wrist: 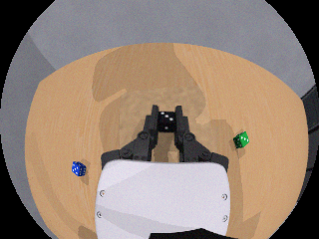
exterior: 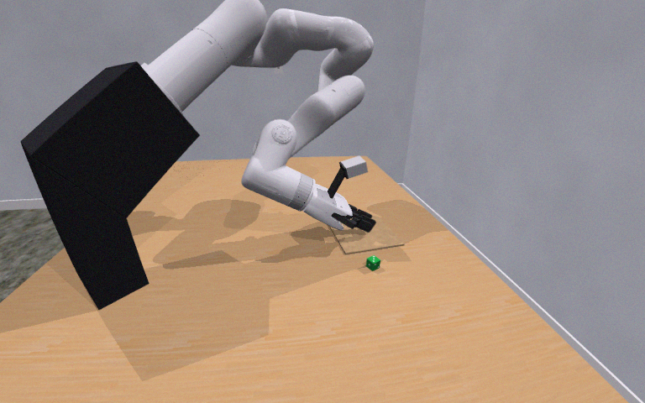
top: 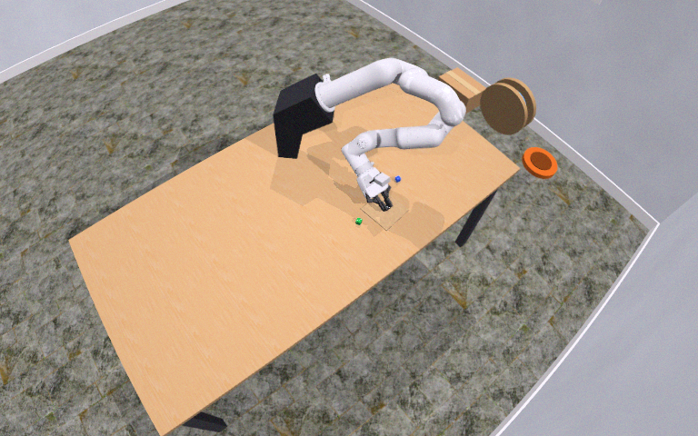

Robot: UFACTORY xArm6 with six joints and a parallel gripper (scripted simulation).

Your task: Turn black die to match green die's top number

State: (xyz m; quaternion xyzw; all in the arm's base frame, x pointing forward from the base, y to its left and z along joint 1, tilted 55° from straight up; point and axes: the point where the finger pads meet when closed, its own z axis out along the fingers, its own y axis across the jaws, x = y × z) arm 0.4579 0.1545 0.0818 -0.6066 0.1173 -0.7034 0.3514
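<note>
Now: the tan mat 3 cm below my hand. The rest, counted from my hand: green die (12 cm to the right, 4 cm ahead, 2 cm below); then black die (1 cm below, 1 cm ahead); then blue die (13 cm behind, 10 cm to the left, 2 cm below).
</note>
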